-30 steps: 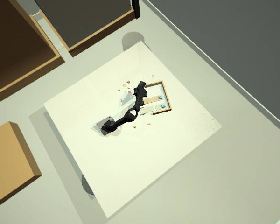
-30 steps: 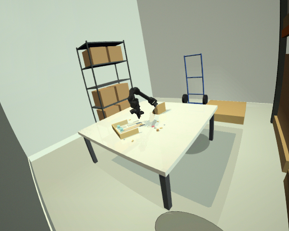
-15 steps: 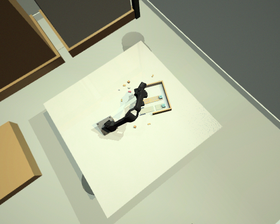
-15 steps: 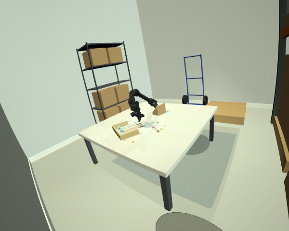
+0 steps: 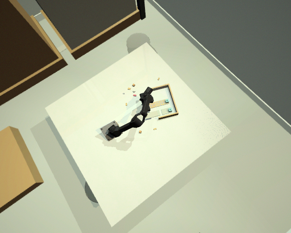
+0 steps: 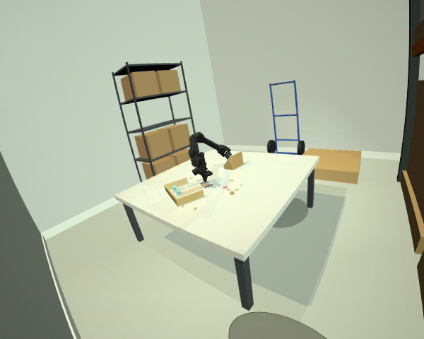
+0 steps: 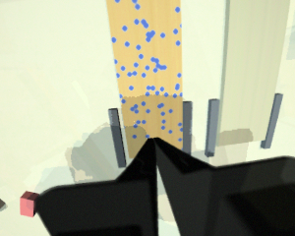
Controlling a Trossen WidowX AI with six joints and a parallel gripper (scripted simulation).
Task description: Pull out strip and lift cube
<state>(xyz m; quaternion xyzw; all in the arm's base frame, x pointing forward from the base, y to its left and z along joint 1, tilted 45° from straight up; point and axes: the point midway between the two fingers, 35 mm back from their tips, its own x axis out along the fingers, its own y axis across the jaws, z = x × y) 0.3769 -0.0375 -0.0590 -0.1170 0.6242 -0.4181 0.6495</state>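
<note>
My gripper tip is 11 cm to the left of the pale strip and 3 cm above it.
</note>
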